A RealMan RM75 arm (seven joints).
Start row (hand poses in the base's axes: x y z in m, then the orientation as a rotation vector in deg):
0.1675, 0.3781, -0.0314, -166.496, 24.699, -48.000
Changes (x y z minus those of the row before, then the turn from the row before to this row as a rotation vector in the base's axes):
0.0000, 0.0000, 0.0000, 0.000, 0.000, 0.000
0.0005, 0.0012, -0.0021, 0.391, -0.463, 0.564
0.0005, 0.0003, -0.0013, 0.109, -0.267, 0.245
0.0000, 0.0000, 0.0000, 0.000, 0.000, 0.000
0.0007, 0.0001, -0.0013, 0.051, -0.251, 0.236
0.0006, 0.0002, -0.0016, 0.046, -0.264, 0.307
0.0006, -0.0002, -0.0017, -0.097, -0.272, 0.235
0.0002, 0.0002, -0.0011, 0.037, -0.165, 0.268
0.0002, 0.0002, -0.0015, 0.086, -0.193, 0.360
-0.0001, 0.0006, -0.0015, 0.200, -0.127, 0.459
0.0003, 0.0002, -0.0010, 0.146, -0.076, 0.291
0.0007, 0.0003, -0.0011, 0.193, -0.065, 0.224
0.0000, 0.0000, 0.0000, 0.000, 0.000, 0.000
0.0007, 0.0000, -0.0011, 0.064, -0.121, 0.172
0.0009, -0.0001, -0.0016, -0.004, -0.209, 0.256
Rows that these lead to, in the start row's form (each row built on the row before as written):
0.1675, 0.3781, -0.0314, -166.496, 24.699, -48.000
0.1680, 0.3793, -0.0335, -165.870, 23.936, -48.397
0.1685, 0.3796, -0.0348, -165.616, 23.581, -48.689
0.1685, 0.3796, -0.0348, -165.616, 23.581, -48.689
0.1692, 0.3797, -0.0361, -165.423, 23.224, -48.984
0.1698, 0.3799, -0.0377, -165.223, 22.760, -49.288
0.1704, 0.3797, -0.0394, -165.151, 22.356, -49.678
0.1706, 0.3799, -0.0405, -165.012, 21.957, -49.852
0.1708, 0.3801, -0.0420, -164.807, 21.436, -50.028
0.1707, 0.3807, -0.0435, -164.526, 20.815, -50.045
0.1710, 0.3809, -0.0445, -164.332, 20.429, -50.040
0.1717, 0.3812, -0.0456, -164.105, 20.159, -50.011
0.1717, 0.3812, -0.0456, -164.105, 20.159, -50.011
0.1724, 0.3812, -0.0467, -163.969, 19.916, -50.124
0.1733, 0.3811, -0.0483, -163.841, 19.518, -50.374

